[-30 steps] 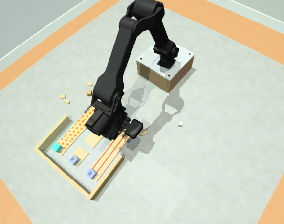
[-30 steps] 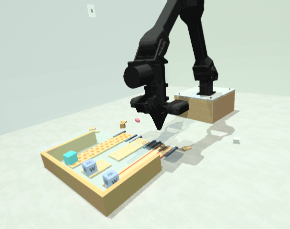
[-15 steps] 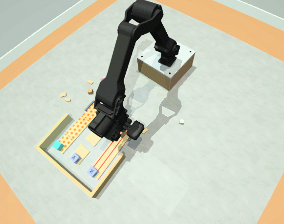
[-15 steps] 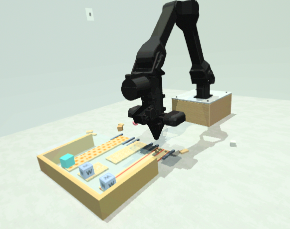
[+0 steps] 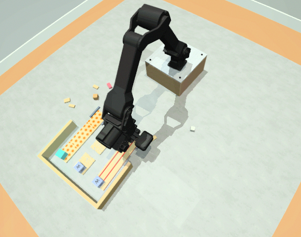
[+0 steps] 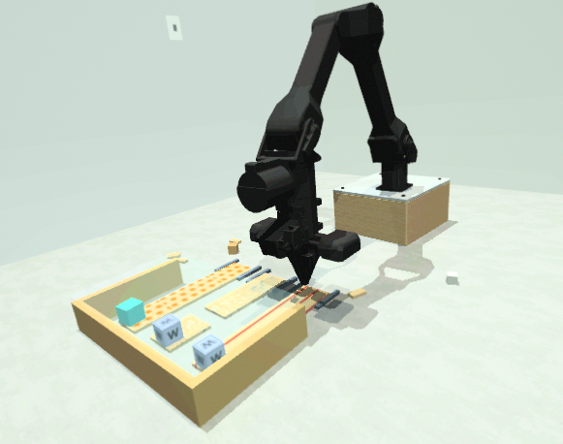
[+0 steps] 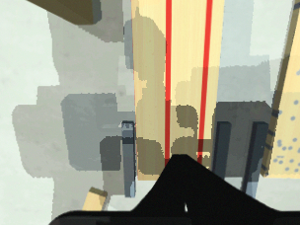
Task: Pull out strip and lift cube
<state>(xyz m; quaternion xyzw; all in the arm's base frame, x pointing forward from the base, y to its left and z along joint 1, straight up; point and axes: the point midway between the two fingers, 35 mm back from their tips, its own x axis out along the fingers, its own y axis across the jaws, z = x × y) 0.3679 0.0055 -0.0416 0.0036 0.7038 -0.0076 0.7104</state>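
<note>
Right now the striped strip is 90 mm ahead of my gripper tip and 30 mm below it. Round my gripper tip: pink block 260 mm to the right, 170 mm behind, 20 mm below; tan chip 70 mm to the left, 50 mm behind, 30 mm below.
</note>
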